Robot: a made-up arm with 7 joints. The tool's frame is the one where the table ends. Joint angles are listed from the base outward.
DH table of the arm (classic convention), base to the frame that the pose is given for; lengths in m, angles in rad. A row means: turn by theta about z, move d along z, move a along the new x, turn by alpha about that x. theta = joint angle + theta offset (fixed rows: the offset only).
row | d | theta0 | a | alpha
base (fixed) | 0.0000 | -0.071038 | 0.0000 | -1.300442
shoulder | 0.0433 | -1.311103 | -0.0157 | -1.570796
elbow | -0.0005 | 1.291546 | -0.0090 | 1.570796
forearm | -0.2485 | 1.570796 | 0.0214 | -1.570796
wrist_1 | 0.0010 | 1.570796 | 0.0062 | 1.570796
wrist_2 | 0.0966 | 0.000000 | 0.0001 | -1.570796
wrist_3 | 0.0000 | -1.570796 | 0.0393 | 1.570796
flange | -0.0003 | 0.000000 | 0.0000 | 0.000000
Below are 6 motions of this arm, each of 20 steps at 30 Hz.
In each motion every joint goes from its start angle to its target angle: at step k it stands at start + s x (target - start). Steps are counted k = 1, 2, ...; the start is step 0. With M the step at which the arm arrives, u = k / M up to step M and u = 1 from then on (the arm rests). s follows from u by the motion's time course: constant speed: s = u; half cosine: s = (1 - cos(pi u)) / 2; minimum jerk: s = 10 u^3 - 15 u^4 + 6 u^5.
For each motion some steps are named. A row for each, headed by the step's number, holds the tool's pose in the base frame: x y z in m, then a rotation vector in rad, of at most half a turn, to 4 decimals.
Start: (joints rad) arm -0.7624 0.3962 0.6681 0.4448 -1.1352 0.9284 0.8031
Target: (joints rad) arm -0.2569 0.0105 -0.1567 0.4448 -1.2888 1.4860 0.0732
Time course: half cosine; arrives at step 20
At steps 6, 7, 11, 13, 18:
6: 0.2472 0.1421 -0.2244 -0.8285 0.9959 0.3151
7: 0.2383 0.1296 -0.2365 -0.8184 1.0688 0.2237
11: 0.1865 0.0722 -0.2821 -0.8413 1.3988 -0.2082
13: 0.1560 0.0446 -0.2972 -0.8910 1.5536 -0.4248
18: 0.1011 0.0004 -0.3103 -1.0242 1.7958 -0.7913

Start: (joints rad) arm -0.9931 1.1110 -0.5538 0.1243 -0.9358 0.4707 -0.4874
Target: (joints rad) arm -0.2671 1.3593 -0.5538 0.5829 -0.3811 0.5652 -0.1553
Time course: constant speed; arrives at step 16
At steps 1, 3, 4, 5, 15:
1: 0.2761 0.2124 -0.0703 0.3226 0.4138 -0.6876
3: 0.2623 0.2344 -0.0886 0.3771 0.5393 -0.5418
4: 0.2543 0.2453 -0.0968 0.4085 0.6025 -0.4709
5: 0.2456 0.2561 -0.1044 0.4426 0.6660 -0.4015
15: 0.1335 0.3511 -0.1355 0.9366 1.2913 0.1916

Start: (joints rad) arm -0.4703 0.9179 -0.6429 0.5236 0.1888 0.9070 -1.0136
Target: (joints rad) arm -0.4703 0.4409 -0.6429 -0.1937 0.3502 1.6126 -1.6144
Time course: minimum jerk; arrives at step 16
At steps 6, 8, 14, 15, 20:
6: 0.1796 0.2151 -0.2449 0.4782 1.7956 -0.6981
8: 0.1808 0.1743 -0.2515 0.3342 1.7706 -0.8609
14: 0.1728 0.0947 -0.2462 -0.0141 1.6538 -1.2123
15: 0.1723 0.0927 -0.2457 -0.0249 1.6491 -1.2226
20: 0.1723 0.0924 -0.2456 -0.0267 1.6484 -1.2242

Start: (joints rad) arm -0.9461 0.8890 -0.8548 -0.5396 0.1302 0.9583 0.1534
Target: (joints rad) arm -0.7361 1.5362 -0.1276 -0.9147 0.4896 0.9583 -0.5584
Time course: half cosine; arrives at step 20
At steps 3, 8, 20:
3: 0.2406 0.1152 -0.0955 1.2619 -0.1471 -0.2270
8: 0.2229 0.1571 -0.0500 1.3780 -0.1543 -0.1207
20: 0.1506 0.1947 0.0589 1.7778 -0.1931 0.1149

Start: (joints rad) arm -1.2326 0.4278 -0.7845 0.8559 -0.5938 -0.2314 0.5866
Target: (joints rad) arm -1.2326 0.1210 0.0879 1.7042 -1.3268 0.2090 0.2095
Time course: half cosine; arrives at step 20
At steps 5, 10, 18, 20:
5: 0.3627 0.0485 -0.1345 0.1452 -0.0440 0.2169
10: 0.3609 0.0545 -0.1655 -0.2850 0.4055 0.3712
18: 0.3266 0.0249 -0.2183 -1.0218 0.9656 0.4519
20: 0.3241 0.0221 -0.2206 -1.0633 0.9914 0.4545

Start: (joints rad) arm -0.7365 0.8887 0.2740 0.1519 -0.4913 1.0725 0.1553
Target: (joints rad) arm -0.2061 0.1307 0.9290 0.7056 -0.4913 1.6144 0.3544
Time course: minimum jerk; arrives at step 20
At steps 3, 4, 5, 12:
3: 0.2446 0.2576 -0.0986 0.1402 0.5537 0.4608
4: 0.2422 0.2575 -0.1082 0.1062 0.5980 0.4713
5: 0.2381 0.2569 -0.1224 0.0566 0.6636 0.4859
12: 0.1310 0.2035 -0.2867 -0.6105 1.5615 0.5711

